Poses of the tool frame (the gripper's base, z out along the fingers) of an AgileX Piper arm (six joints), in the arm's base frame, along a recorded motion.
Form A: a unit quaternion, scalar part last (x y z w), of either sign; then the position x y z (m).
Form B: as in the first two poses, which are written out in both.
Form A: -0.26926 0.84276 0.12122 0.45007 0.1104 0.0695 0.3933
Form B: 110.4 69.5 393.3 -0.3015 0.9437 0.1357 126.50
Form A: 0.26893 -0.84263 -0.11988 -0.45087 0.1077 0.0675 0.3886
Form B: 107.7 67.5 388.6 -0.3013 0.9440 0.1343 126.40
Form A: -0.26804 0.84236 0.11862 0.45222 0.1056 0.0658 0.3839
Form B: 105.6 65.8 383.9 -0.3005 0.9445 0.1330 126.23
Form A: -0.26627 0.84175 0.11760 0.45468 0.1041 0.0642 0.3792
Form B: 104.1 64.2 379.2 -0.2990 0.9451 0.1320 125.91
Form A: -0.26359 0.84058 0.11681 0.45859 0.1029 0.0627 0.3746
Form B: 102.9 62.7 374.6 -0.2966 0.9459 0.1314 125.41
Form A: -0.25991 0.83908 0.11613 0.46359 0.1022 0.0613 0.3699
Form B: 102.2 61.3 369.9 -0.2933 0.9470 0.1311 124.76
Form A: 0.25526 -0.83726 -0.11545 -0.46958 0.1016 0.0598 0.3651
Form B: 101.6 59.8 365.1 -0.2891 0.9483 0.1308 123.99
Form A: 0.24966 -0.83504 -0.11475 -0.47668 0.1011 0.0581 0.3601
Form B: 101.1 58.1 360.1 -0.2840 0.9499 0.1305 123.06
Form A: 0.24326 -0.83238 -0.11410 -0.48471 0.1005 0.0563 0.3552
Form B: 100.5 56.3 355.2 -0.2781 0.9516 0.1304 122.01
